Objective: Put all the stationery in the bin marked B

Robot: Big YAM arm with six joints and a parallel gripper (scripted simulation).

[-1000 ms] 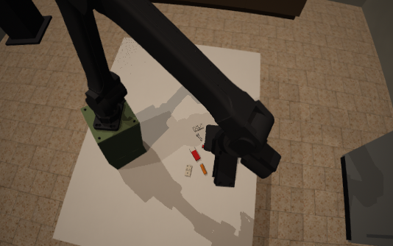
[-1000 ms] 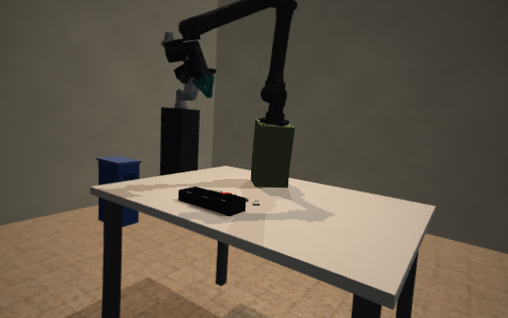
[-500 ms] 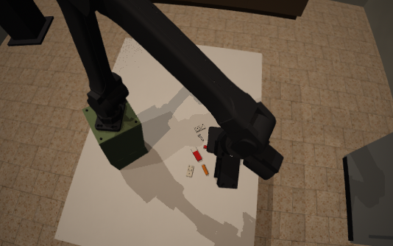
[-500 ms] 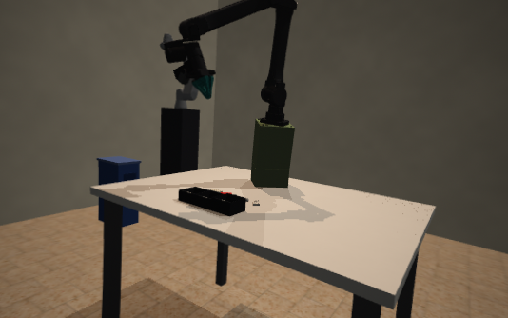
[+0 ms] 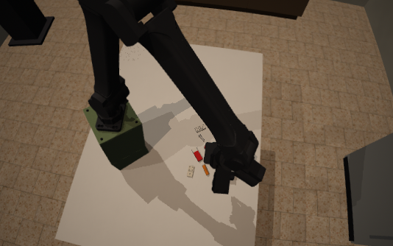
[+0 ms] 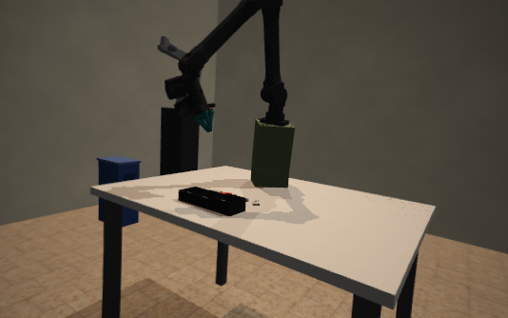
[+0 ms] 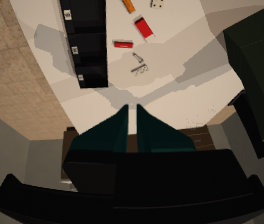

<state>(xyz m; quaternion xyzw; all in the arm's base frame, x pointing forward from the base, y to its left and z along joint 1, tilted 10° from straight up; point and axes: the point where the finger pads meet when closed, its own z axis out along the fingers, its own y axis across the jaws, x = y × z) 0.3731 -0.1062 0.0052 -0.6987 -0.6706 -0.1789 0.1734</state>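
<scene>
Now: hand 7 cm short of the row of bins, 8 cm to the right of it and 24 cm above it. Also, from my hand: red block: 7 cm behind, 7 cm to the left, 26 cm below; beige tile: 9 cm behind, 1 cm to the right, 26 cm below; orange stick: 2 cm behind, 1 cm to the right, 26 cm below.
</scene>
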